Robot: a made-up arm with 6 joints.
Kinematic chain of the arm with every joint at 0, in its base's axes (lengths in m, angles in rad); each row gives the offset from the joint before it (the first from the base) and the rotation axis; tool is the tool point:
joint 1: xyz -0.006 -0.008 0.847 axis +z
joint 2: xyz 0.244 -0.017 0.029 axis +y
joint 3: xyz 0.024 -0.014 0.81 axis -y
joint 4: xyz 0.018 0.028 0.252 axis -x
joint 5: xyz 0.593 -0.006 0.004 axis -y
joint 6: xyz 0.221 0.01 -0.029 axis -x
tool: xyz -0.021 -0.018 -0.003
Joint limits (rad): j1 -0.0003..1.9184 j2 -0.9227..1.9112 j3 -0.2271..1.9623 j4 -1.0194..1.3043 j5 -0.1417..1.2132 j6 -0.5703..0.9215
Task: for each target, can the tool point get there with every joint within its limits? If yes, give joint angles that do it. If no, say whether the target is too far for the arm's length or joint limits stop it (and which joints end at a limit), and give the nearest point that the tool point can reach.
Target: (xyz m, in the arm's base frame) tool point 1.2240 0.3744 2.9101
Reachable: no: too far | nearest point 0.9584 0.2918 2.3682 | short by 0.609 m
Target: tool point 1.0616 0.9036 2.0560
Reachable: yes | joints 0.6397 0.7742 1.2092 1.0737 0.7741 -0.3110
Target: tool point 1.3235 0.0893 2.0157
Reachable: yes | joints 0.1440 0.4102 0.5080 -0.7396 0.7824 -0.1103
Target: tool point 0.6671 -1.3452 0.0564
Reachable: no: joint limits stop it (at a limit: joint 1, joint 2, joint 3, joint 5, joint 6) | nearest point 0.4189 -1.1002 1.1389 | short by 1.137 m
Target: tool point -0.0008 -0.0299 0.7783
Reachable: no: joint limits stop it (at a limit: joint 2, joint 3, joint 5, joint 6) | nearest point 0.2648 -1.1483 1.1374 | short by 1.204 m
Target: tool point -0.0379 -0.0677 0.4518
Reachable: no: joint limits stop it (at a limit: joint 1, joint 2, joint 3, joint 5, joint 6) | nearest point 0.7189 -0.0148 -0.1945 | short by 0.997 m
